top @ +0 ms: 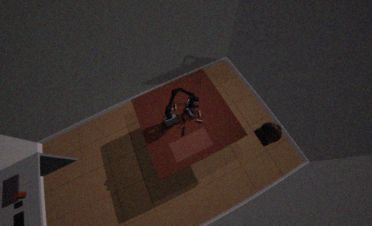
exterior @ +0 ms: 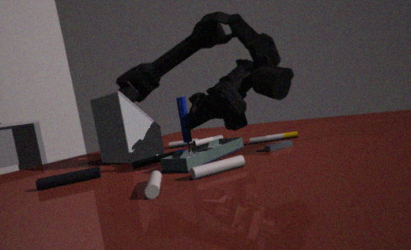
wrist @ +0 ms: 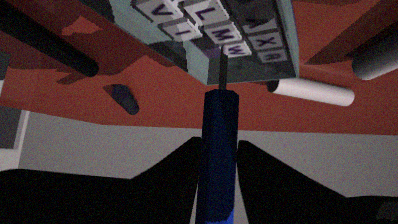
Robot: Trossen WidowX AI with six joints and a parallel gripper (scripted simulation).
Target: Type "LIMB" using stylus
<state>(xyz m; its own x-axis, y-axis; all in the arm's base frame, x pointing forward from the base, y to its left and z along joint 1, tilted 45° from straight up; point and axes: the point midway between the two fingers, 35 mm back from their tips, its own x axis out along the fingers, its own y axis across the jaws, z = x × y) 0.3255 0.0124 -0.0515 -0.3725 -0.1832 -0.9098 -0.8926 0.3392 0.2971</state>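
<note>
My gripper tip is now 60 mm above the M key. From my gripper tip the other things lie so: dark blue-capped pen: 130 mm behind, 70 mm below, 60 mm to the left; blue stylus: 10 mm below; L key: 60 mm below, 20 mm to the left.
</note>
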